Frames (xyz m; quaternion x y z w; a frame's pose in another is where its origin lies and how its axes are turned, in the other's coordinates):
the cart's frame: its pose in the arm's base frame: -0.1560 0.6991 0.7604 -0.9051 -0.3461 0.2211 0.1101
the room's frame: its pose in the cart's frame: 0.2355 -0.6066 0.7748 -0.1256 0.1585 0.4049 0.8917
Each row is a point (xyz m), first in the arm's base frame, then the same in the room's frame.
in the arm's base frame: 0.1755 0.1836 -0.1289
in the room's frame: 1.0378 1.0296 0.3502
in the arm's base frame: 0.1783 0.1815 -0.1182
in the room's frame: 1.0397 1.0325 0.3395
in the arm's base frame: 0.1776 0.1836 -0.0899
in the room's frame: 1.0358 1.0335 0.3114
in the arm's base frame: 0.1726 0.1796 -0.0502
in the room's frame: 1.0271 1.0421 0.2731
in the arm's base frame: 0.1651 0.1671 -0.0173
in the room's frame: 1.0175 1.0586 0.2426
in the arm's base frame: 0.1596 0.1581 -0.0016
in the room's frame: 1.0113 1.0696 0.2286
